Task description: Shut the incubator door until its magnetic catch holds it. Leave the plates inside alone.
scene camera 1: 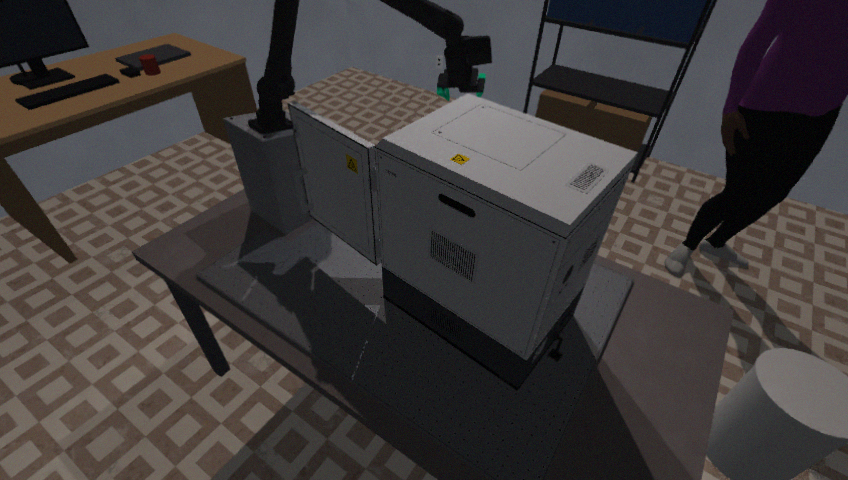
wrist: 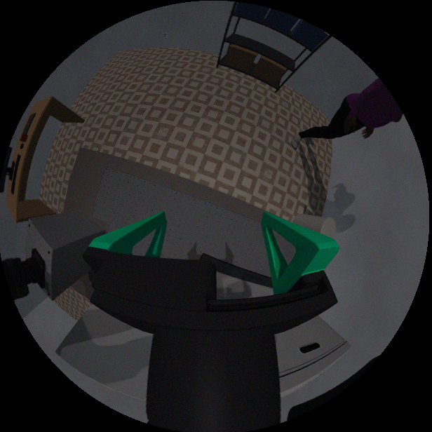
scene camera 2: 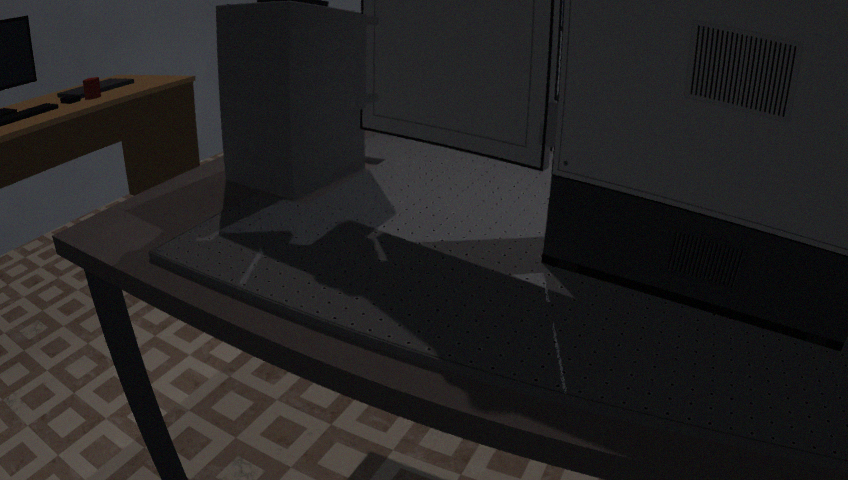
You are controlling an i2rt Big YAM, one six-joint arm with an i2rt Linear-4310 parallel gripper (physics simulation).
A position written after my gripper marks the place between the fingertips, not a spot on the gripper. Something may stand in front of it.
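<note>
My gripper [scene camera 1: 464, 99] is visible; the gripper [wrist: 213, 216] is visible from the wrist as well.
</note>
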